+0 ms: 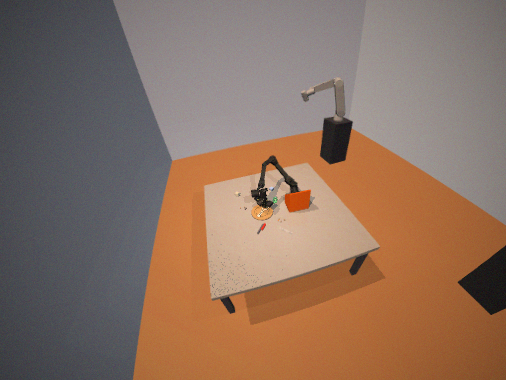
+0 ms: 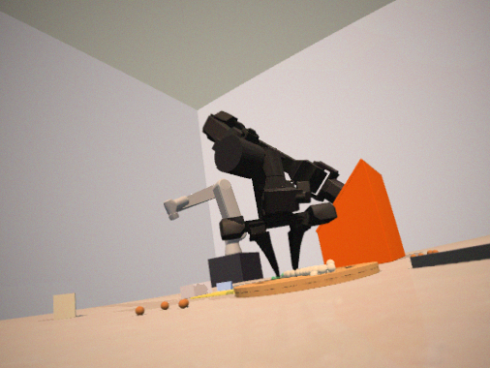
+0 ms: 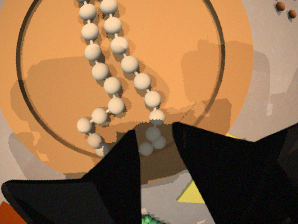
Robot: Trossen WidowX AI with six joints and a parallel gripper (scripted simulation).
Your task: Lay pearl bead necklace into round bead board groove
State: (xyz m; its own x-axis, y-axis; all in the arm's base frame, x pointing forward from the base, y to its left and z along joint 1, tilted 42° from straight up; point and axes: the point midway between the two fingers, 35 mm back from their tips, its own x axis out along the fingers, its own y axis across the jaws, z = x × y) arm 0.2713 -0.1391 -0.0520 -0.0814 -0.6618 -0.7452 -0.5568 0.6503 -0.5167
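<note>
Right now my gripper tip is 40 mm to the right of the round wooden bead board, 30 mm short of it and 10 mm above it. Also, from my gripper tip: tan cube (290 mm to the right, 200 mm ahead); yellow flat piece (130 mm to the right, 20 mm behind, 10 mm below); red-handled tool (220 mm to the left, 90 mm ahead, 10 mm below).
</note>
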